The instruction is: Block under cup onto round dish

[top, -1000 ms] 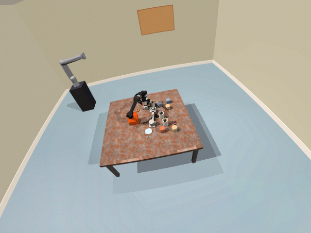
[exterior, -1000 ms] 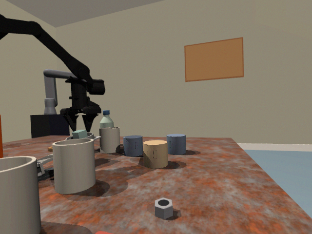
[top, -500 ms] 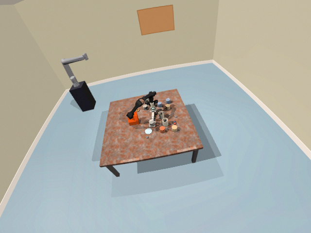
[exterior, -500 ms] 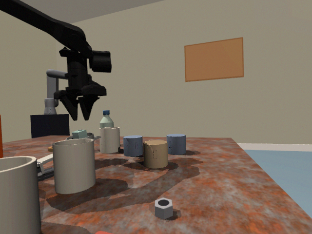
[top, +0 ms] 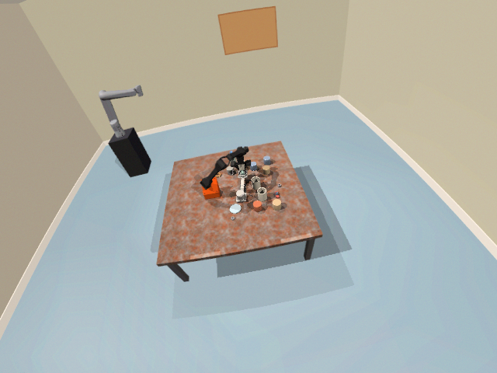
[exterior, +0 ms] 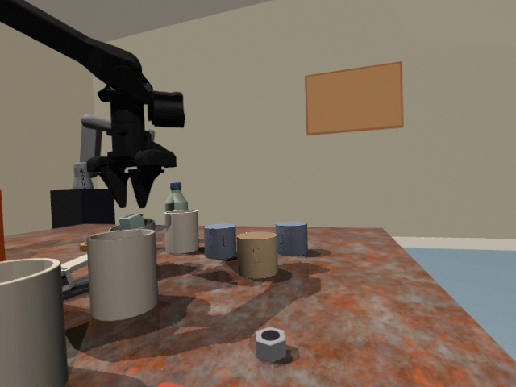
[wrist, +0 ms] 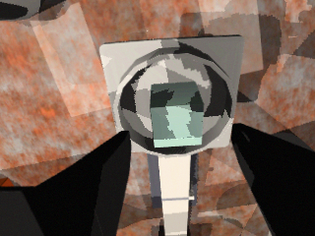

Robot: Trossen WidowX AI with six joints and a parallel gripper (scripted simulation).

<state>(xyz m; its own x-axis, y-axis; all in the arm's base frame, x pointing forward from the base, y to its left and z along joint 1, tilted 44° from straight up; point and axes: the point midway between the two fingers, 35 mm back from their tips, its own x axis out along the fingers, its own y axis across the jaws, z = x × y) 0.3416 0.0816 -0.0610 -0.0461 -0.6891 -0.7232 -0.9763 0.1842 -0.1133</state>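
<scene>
Now: gripper tip 13 cm past the pale blue round dish, 35 cm to the left of it and 11 cm above it. The rest, counted from my gripper tip: bottle 7 cm behind, 26 cm to the left, 1 cm below.
</scene>
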